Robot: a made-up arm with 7 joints.
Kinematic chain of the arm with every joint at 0, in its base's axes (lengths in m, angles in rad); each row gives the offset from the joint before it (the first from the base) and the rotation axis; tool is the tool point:
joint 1: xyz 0 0 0.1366 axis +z
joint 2: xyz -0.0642 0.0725 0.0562 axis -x
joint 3: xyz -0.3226 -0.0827 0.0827 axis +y
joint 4: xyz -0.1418 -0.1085 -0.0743 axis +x
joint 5: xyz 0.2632 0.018 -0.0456 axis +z
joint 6: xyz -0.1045 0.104 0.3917 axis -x
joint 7: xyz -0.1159 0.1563 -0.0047 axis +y
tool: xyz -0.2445 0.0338 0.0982
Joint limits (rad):
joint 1: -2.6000..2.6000
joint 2: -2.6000..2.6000
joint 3: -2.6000..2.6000
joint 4: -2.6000..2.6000
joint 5: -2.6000..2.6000
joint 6: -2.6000..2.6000
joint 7: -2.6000..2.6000
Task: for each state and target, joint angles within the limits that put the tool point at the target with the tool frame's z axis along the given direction. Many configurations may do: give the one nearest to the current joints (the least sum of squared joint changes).
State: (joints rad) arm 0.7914 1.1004 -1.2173 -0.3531 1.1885 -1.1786 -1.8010
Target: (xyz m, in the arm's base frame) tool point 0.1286 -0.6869 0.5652 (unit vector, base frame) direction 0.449 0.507 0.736
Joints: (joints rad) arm 1.7150 1.7491 -1.4702 0.1329 1.6395 -0.9989 -2.4330
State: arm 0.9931 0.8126 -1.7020 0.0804 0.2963 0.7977 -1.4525
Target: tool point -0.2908 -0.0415 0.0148 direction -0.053 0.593 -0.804
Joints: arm 0.3375 0.2644 -1.8272 -0.2882 -0.3304 1.1190 -1.0045
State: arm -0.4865 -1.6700 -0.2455 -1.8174 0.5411 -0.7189 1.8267
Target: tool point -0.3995 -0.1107 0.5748 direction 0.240 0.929 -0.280
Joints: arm 0.4523 -1.5941 -0.3058 -1.2919 0.8512 -0.3956 2.1792
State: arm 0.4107 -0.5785 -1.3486 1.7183 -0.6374 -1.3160 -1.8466
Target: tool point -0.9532 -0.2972 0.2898 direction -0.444 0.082 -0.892
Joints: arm -0.1393 -0.0837 -1.4523 1.4191 -0.5059 -0.9997 -1.3729
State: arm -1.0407 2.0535 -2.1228 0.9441 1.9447 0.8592 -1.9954
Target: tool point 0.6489 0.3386 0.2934 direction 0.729 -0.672 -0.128
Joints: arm -1.4484 2.0576 -2.0704 1.3763 1.7273 1.4852 -1.6037
